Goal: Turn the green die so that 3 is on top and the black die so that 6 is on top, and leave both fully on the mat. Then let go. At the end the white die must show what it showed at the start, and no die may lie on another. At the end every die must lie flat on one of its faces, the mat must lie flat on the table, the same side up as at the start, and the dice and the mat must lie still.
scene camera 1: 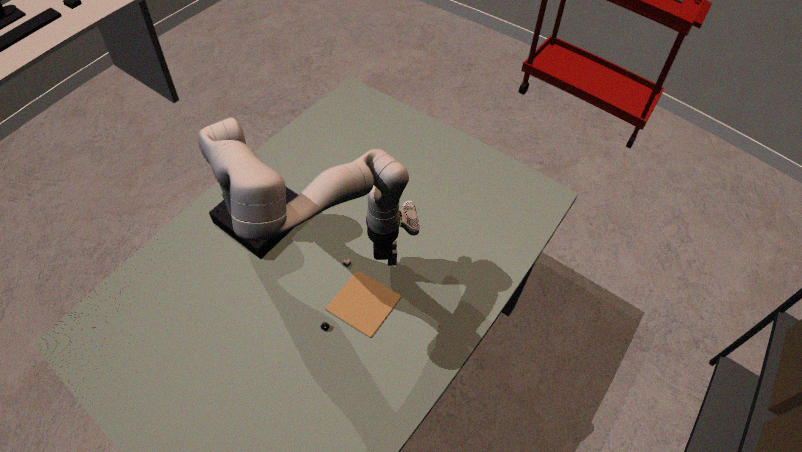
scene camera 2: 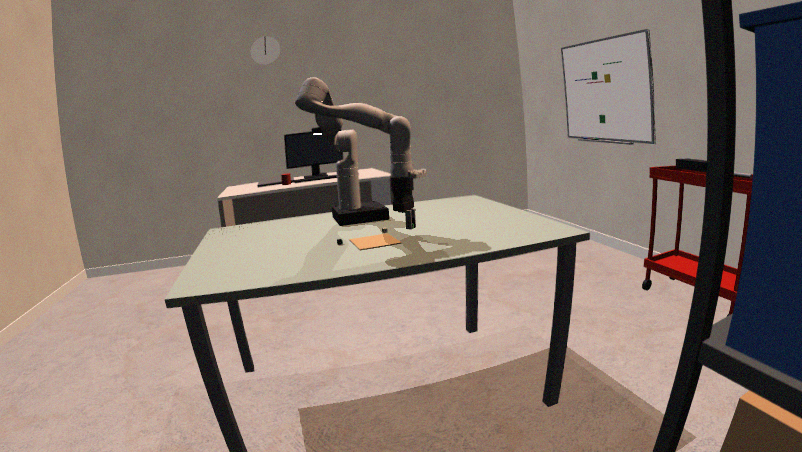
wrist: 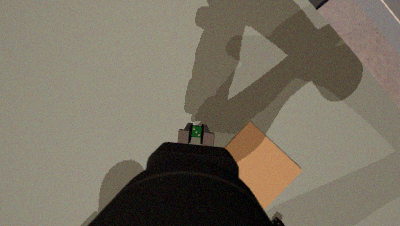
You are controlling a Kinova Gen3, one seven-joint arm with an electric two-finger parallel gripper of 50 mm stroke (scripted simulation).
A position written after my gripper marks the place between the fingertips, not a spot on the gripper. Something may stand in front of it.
I see my gripper (scene camera 2: 411,228) and a mat (scene camera 1: 363,303).
The mat also shows in the wrist view (wrist: 263,167). My gripper also shows in scene camera 1 (scene camera 1: 391,260) and in the wrist view (wrist: 196,130).
